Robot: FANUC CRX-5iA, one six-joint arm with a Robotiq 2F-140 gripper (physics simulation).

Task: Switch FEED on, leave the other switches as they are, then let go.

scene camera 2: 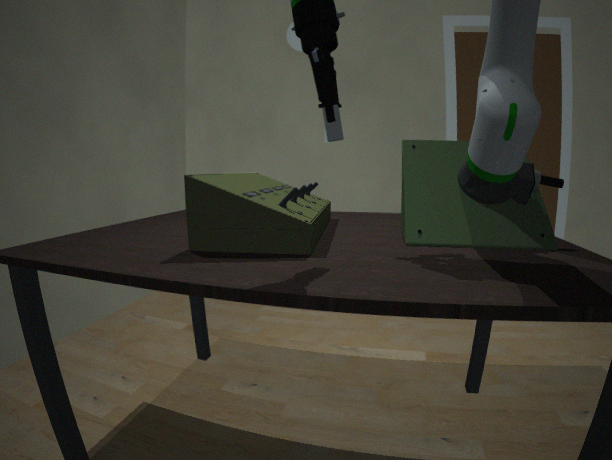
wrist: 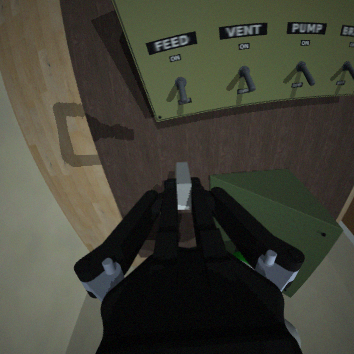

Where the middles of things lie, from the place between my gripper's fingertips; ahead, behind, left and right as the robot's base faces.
Scene:
My gripper is now 220 mm short of the olive switch panel point(scene camera 2: 232, 212), 150 mm to the left of it and 140 mm above it.

